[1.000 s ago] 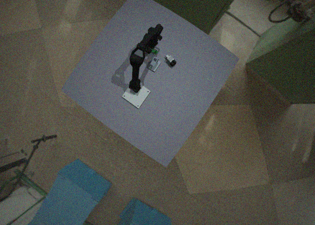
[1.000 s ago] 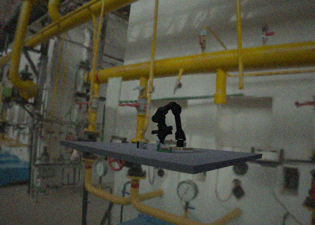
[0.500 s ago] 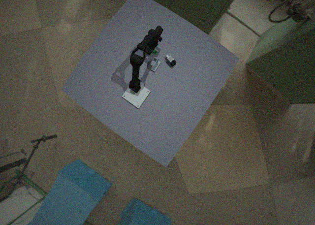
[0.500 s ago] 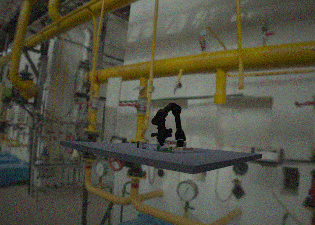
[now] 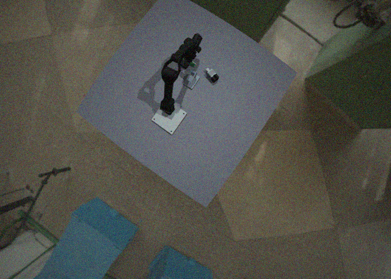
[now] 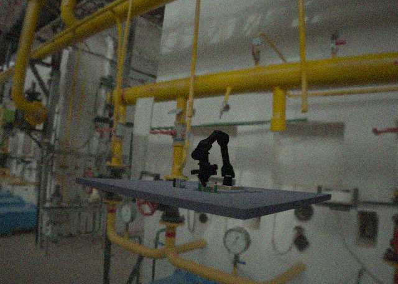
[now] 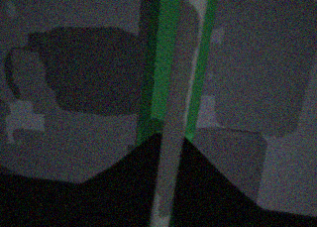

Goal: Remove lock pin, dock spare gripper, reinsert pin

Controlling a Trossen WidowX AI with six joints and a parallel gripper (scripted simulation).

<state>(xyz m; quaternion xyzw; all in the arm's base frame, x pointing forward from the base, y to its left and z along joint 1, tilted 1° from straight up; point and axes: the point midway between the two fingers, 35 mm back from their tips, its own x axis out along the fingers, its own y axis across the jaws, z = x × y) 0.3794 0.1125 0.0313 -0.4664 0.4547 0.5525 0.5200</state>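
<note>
Right now the green mount is 20 mm to the left of my gripper tip. The rest, counted from my gripper tip: spare gripper (20 mm ahead, 190 mm to the right).
</note>
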